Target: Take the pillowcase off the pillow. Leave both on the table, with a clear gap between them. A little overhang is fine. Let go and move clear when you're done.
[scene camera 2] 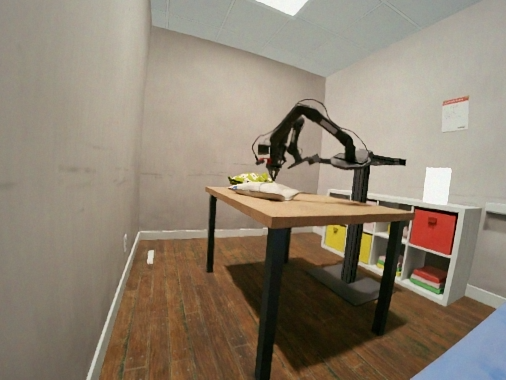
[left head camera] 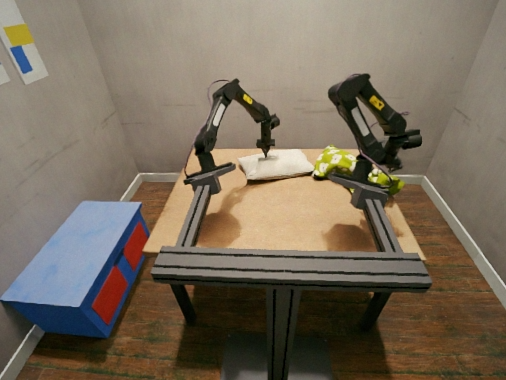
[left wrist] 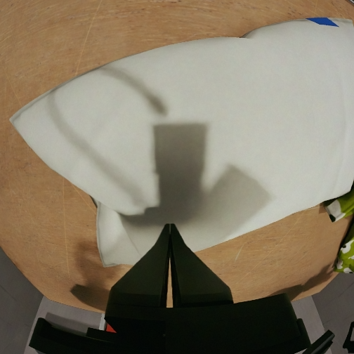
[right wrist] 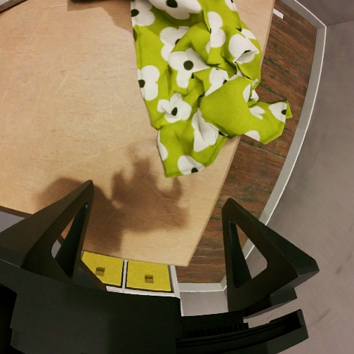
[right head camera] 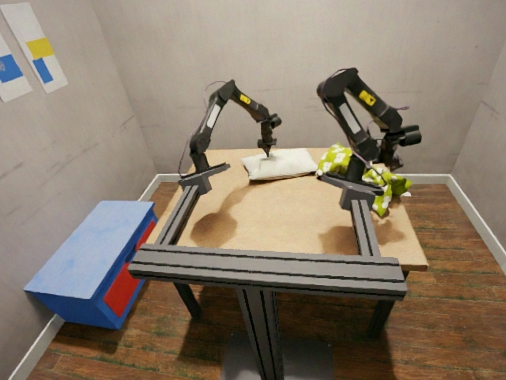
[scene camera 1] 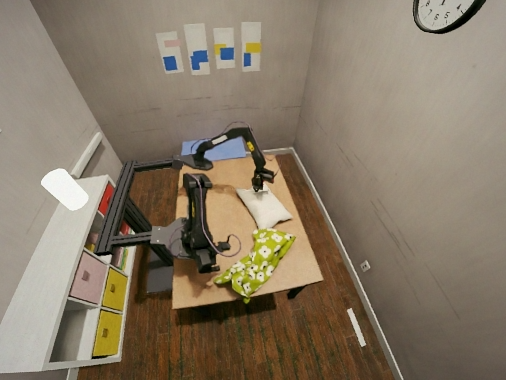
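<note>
The bare white pillow (left head camera: 285, 166) (right head camera: 287, 166) (scene camera 1: 266, 209) (scene camera 2: 267, 190) (left wrist: 260, 110) lies flat near the back of the table. The green flowered pillowcase (left head camera: 334, 161) (right head camera: 335, 159) (scene camera 1: 262, 257) (scene camera 2: 250, 178) (right wrist: 192, 65) lies crumpled beside it, off the pillow, its outer end hanging a little over the table edge. Pillow and pillowcase lie very close; scene camera 1 does not clearly show a gap. My left gripper (left head camera: 266, 156) (scene camera 1: 257, 190) (left wrist: 169, 229) is shut and empty, its tips low at the pillow's top. My right gripper (right wrist: 161, 196) is open and empty above the table, short of the pillowcase.
The wooden table (left head camera: 280, 220) (scene camera 1: 220, 295) carries both things. The arms' dark frame beam (left head camera: 290, 267) runs along its front. A blue cabinet (left head camera: 75, 250) stands at the left of the head views, and a white shelf unit (scene camera 1: 30, 300) stands behind the frame in scene camera 1.
</note>
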